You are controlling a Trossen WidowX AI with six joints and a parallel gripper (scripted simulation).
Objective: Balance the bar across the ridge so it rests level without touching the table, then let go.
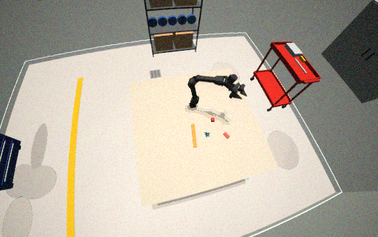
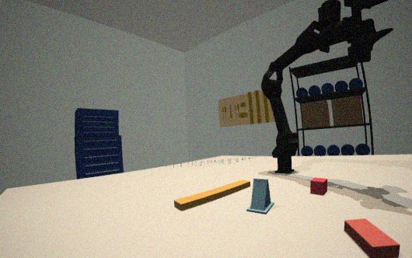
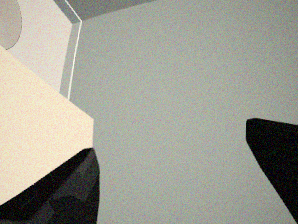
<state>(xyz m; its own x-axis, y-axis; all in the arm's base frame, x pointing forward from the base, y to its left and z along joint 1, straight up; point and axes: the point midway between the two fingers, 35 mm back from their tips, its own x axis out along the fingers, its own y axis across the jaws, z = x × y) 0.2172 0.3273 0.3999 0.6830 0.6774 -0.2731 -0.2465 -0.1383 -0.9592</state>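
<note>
Now: gripper tip 43 cm to the left of the orange bar, 38 cm above it and 10 cm short of it. The rest, counted from my gripper tip: red cube 37 cm below, 20 cm to the right, 2 cm behind; flat red block 38 cm below, 17 cm ahead, 11 cm to the right.
</note>
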